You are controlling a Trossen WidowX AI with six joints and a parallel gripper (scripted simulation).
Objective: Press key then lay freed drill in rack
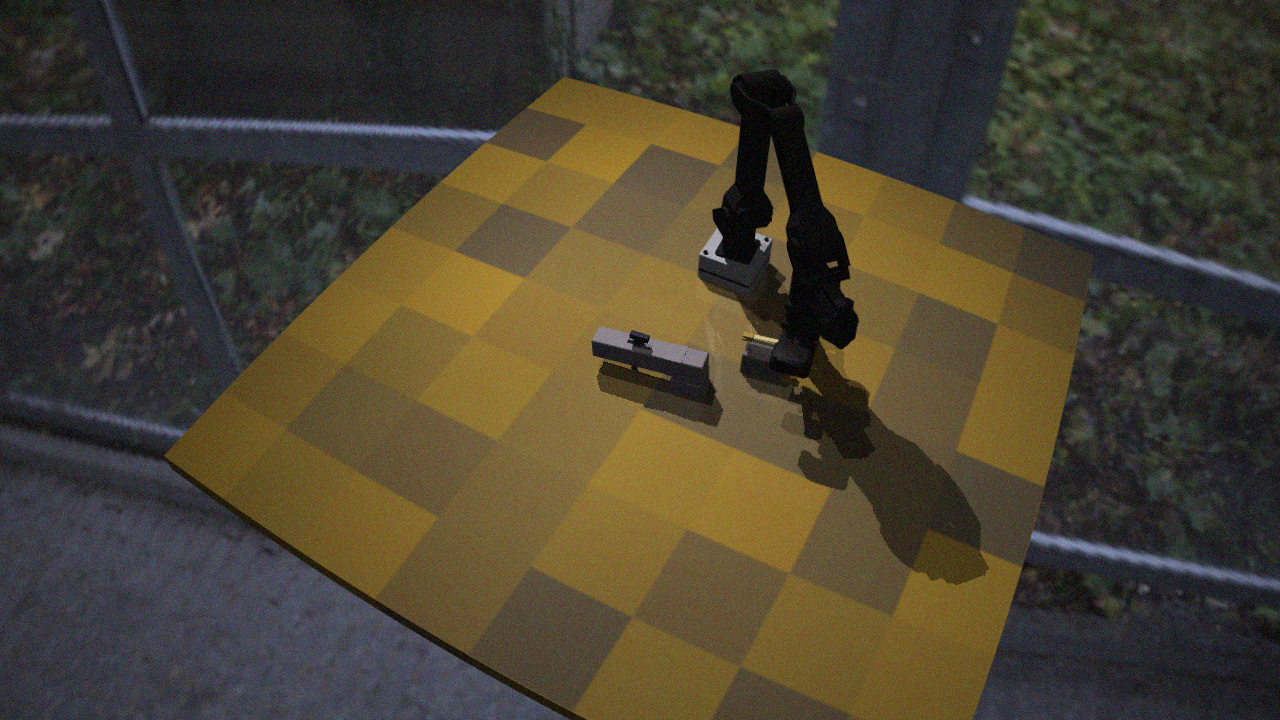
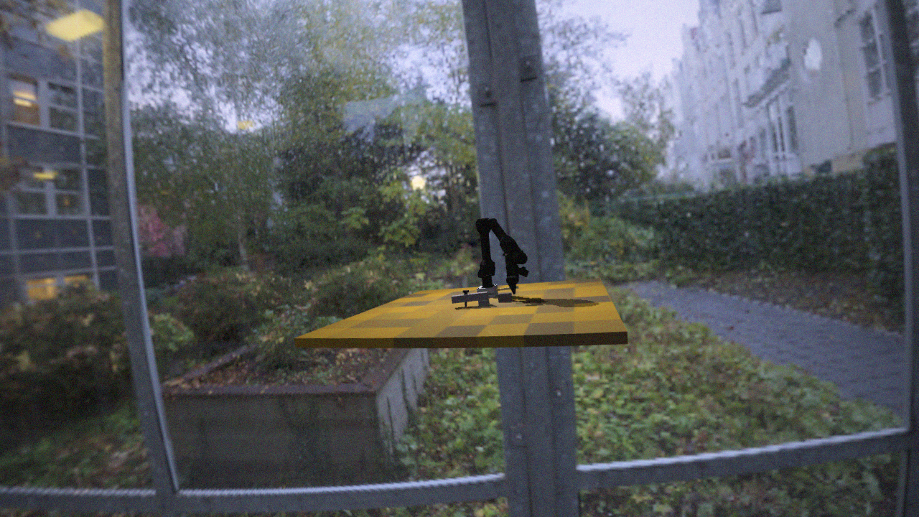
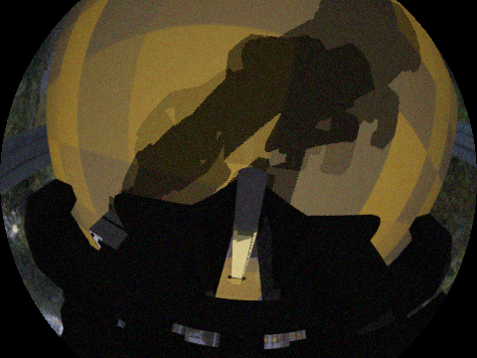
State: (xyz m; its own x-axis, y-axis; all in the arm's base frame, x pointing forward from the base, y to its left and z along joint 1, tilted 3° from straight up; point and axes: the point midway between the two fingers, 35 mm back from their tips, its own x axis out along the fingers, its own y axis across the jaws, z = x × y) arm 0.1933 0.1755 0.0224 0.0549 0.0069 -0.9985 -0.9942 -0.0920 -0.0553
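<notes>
The drill is 40 mm to the right of my gripper tip and 30 mm above it. The rest, counted from my gripper tip: grey block (90 mm ahead, 210 mm to the right, 10 mm above); dark t-shaped key (100 mm ahead, 230 mm to the right, 20 mm above); grey rack (10 mm ahead, 50 mm to the right, 10 mm below).
</notes>
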